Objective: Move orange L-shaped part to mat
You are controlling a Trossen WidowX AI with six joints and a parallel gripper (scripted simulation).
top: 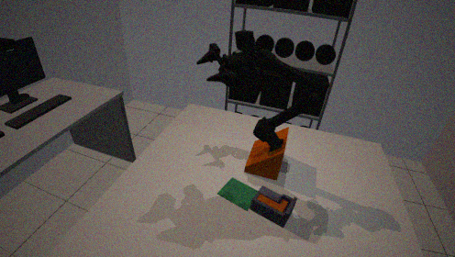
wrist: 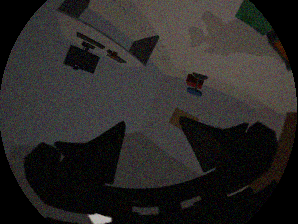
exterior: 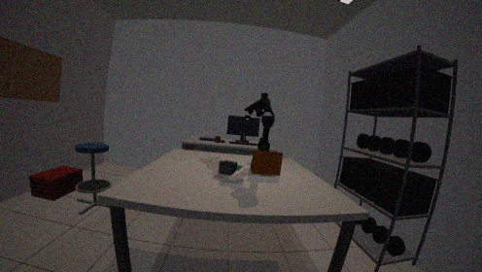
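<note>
My gripper tip is now 44 cm above the orange L-shaped part, 36 cm to the right of it and 12 cm short of it. From my gripper tip the other things lie so: green mat: 50 cm below, 21 cm to the left, 8 cm ahead.
</note>
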